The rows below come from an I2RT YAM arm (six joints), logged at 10 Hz.
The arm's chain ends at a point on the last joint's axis. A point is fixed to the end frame.
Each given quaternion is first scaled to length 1.
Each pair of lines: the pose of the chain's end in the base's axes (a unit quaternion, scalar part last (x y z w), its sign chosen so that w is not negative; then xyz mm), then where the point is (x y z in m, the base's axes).
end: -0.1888, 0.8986, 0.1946, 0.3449, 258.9, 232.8, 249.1
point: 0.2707 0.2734 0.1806
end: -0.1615, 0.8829, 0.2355, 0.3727, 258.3, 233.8, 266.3
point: 0.2736 0.2813 0.2031
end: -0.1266, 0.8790, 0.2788, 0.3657, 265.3, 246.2, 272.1
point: 0.2794 0.2995 0.2134
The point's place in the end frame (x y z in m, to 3 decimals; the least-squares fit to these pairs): 0.031 0.014 0.073
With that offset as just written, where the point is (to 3 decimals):
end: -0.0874, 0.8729, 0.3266, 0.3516, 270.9, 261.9, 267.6
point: 0.283 0.321 0.215
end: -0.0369, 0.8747, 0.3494, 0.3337, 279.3, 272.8, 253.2
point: 0.292 0.335 0.204
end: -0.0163, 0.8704, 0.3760, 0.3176, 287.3, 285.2, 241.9
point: 0.298 0.350 0.196
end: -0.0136, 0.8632, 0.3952, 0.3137, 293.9, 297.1, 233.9
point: 0.304 0.364 0.190
